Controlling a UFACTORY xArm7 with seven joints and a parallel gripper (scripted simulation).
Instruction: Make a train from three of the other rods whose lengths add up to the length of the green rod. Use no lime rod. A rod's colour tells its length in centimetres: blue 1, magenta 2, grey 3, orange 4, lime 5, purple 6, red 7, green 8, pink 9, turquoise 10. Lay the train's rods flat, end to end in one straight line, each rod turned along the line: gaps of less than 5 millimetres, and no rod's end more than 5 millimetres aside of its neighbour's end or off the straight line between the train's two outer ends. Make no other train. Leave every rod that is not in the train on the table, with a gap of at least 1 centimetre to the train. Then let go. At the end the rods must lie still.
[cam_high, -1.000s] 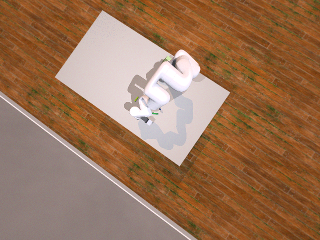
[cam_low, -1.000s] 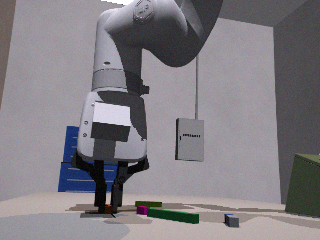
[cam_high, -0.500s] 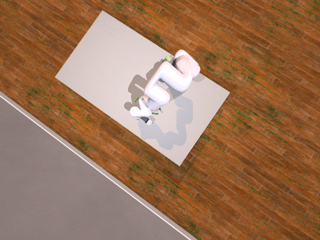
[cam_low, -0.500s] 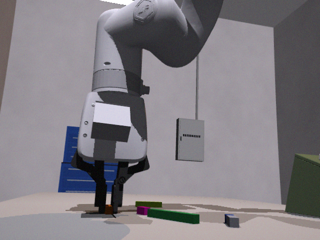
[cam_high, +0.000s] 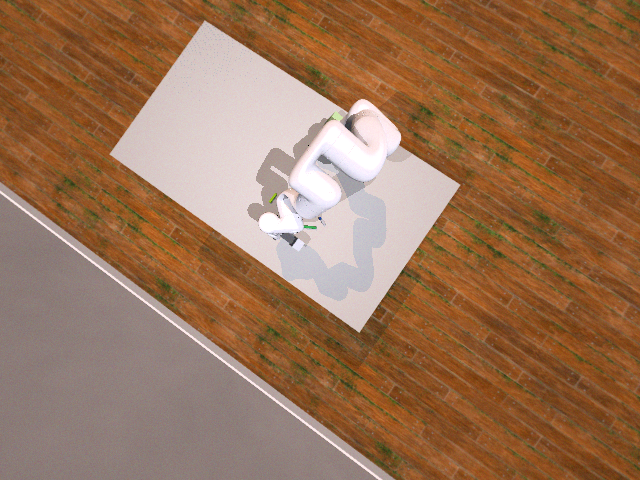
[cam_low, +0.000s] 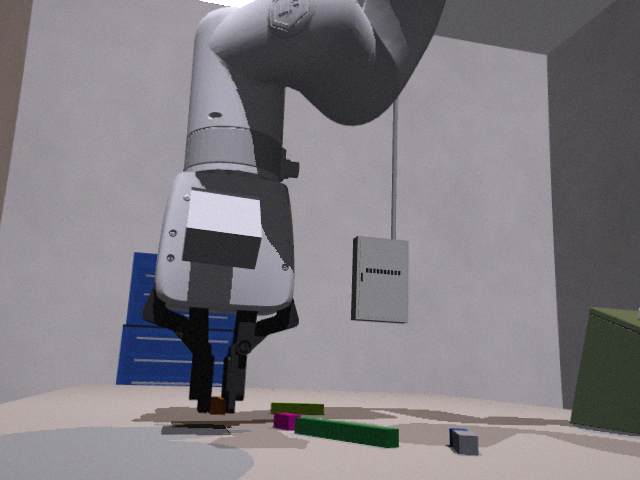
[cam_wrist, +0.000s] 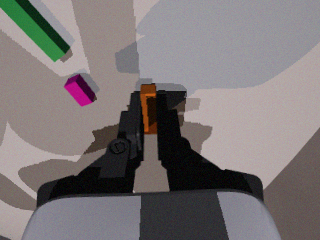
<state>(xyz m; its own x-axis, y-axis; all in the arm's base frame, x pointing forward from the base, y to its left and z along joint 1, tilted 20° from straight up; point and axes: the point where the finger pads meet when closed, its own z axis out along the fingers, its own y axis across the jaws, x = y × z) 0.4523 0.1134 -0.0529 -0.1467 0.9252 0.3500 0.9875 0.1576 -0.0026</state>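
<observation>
My hand is 50 mm past the magenta rod, 10 mm to the right of it and 20 mm above it. Also, from my hand: orange rod 20 mm below; then lime rod 70 mm behind, 140 mm to the right, 20 mm below; then green rod 80 mm behind, 70 mm to the left, 20 mm below.
</observation>
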